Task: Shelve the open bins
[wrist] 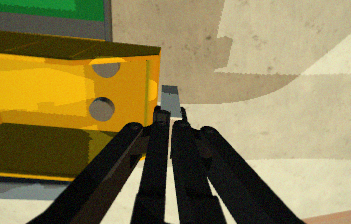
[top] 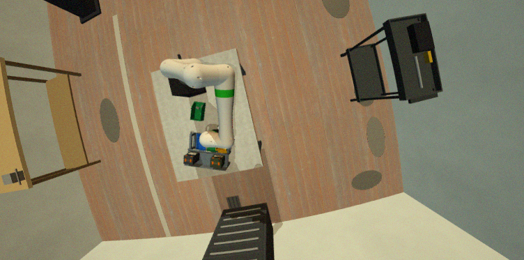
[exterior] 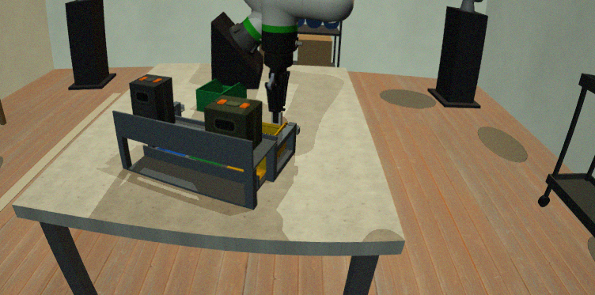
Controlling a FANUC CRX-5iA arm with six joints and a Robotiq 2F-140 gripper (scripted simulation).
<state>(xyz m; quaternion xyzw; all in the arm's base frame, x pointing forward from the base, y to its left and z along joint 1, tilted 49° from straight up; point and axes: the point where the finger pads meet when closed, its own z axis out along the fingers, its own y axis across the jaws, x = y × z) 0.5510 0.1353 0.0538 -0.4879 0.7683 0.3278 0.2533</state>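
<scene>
My hand is 9 cm short of the yellow bin and 4 cm to the left of it. The rest, counted from my hand: green bin 24 cm behind, 18 cm to the right, 1 cm below.
</scene>
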